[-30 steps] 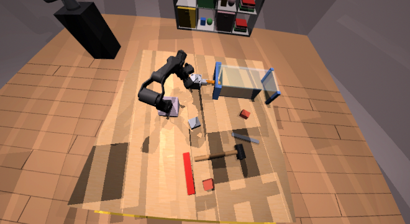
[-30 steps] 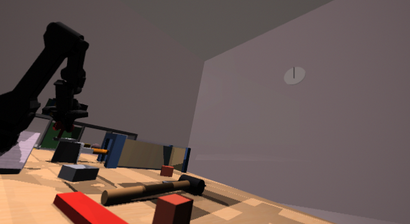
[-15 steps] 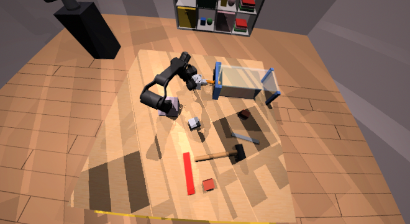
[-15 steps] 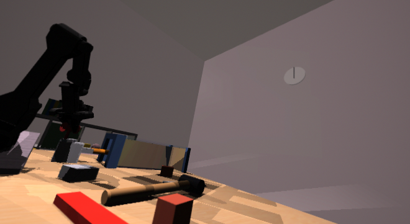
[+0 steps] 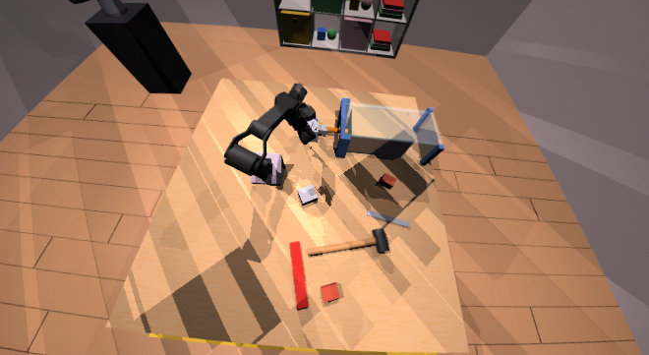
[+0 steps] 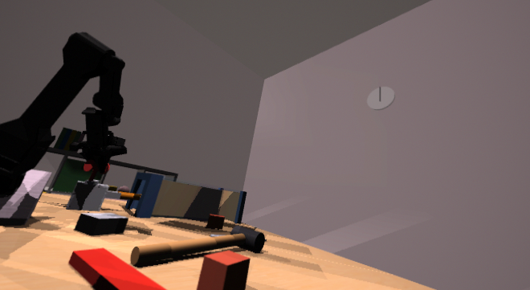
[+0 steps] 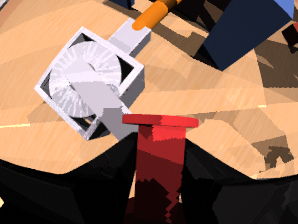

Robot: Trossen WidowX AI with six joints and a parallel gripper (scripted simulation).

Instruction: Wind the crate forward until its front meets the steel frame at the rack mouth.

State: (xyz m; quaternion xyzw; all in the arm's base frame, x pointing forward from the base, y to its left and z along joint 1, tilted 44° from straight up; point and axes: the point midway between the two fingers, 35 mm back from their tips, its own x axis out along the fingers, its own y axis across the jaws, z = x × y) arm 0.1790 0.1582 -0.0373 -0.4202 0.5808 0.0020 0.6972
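My gripper tip is 10 mm past the winch handle, 30 mm to the right of it and 30 mm above it. The rest, counted from my gripper tip: red grip (10 mm behind, 10 mm to the right); blue steel frame (170 mm ahead, 80 mm to the left, 30 mm below); winch (10 mm behind, 80 mm to the left, 100 mm below).
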